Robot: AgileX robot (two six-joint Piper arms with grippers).
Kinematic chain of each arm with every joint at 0, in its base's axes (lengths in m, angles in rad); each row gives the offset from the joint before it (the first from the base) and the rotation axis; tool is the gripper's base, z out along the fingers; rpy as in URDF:
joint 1: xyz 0 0 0.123 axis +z
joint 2: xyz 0 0 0 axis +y
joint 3: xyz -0.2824 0 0.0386 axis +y
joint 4: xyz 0.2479 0 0.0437 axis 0.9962 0 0.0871
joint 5: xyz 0 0 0 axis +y
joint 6: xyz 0.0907 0 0.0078 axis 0.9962 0 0.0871
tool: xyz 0 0 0 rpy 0 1.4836 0
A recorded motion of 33 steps. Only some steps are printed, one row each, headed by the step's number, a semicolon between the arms.
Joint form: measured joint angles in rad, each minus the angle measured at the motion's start. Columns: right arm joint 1, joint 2, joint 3, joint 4, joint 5, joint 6; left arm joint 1, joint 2, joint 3, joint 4, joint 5, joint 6.
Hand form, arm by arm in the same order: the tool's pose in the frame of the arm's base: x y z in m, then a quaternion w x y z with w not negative. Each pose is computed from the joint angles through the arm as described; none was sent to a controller.
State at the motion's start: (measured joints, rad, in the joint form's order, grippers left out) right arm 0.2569 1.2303 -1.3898 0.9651 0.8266 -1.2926; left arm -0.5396 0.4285 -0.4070 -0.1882 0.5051 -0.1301
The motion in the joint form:
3: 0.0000 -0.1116 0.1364 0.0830 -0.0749 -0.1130; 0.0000 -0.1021 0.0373 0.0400 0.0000 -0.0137
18: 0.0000 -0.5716 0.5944 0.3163 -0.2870 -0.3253; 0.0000 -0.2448 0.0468 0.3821 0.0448 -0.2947
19: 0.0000 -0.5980 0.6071 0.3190 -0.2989 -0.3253; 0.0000 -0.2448 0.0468 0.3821 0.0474 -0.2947
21: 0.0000 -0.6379 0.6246 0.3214 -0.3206 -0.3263; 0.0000 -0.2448 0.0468 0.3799 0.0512 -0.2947
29: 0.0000 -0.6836 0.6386 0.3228 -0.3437 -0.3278; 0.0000 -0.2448 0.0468 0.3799 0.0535 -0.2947
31: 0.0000 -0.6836 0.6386 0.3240 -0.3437 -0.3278; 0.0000 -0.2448 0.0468 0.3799 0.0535 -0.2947
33: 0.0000 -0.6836 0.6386 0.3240 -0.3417 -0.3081; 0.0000 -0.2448 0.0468 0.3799 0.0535 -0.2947
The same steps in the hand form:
3: 0.2018 0.1088 0.4548 0.62131 -0.45572 0.61499 0.16758; 0.0612 -0.0443 0.2715 0.50692 0.12932 0.81462 -0.25043
18: 0.1037 0.0737 0.4077 0.71174 -0.38409 0.57334 0.13110; 0.0501 -0.0193 0.2741 0.56995 0.08144 0.79360 -0.19680
19: 0.0981 0.0713 0.4073 0.71855 -0.37871 0.56930 0.12714; 0.0500 -0.0192 0.2739 0.56905 0.08137 0.79438 -0.19628
21: 0.0898 0.0675 0.4068 0.72979 -0.36980 0.56259 0.11897; 0.0499 -0.0192 0.2736 0.56732 0.08087 0.79562 -0.19645
29: 0.0799 0.0631 0.4078 0.74391 -0.36016 0.55227 0.10900; 0.0499 -0.0191 0.2734 0.56653 0.08080 0.79631 -0.19598
31: 0.0798 0.0631 0.4078 0.74401 -0.35983 0.55226 0.10949; 0.0499 -0.0191 0.2734 0.56653 0.08080 0.79631 -0.19598
33: 0.0797 0.0632 0.4077 0.74255 -0.35511 0.55564 0.11737; 0.0499 -0.0191 0.2734 0.56653 0.08080 0.79631 -0.19598

